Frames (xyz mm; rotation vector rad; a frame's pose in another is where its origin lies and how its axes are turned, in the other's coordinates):
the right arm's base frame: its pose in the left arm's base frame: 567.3 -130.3 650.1 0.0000 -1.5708 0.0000
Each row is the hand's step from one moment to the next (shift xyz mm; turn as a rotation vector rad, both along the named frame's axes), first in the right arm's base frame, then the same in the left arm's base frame.
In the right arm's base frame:
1: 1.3 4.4 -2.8 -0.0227 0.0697 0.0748
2: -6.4 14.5 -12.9 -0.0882 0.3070 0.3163
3: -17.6 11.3 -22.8 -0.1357 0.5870 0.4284
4: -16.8 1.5 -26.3 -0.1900 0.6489 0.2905
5: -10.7 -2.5 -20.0 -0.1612 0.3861 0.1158
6: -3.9 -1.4 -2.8 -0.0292 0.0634 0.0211
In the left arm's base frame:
1: 2.8 4.4 1.3 -0.0748 0.0697 -0.0227
2: 12.9 14.5 -6.4 -0.3163 0.3070 -0.0882
3: 22.8 11.3 -17.6 -0.4284 0.5870 -0.1357
4: 26.3 1.5 -16.8 -0.2905 0.6489 -0.1900
5: 20.0 -2.5 -10.7 -0.1158 0.3861 -0.1612
6: 2.8 -1.4 -3.9 -0.0211 0.0634 -0.0292

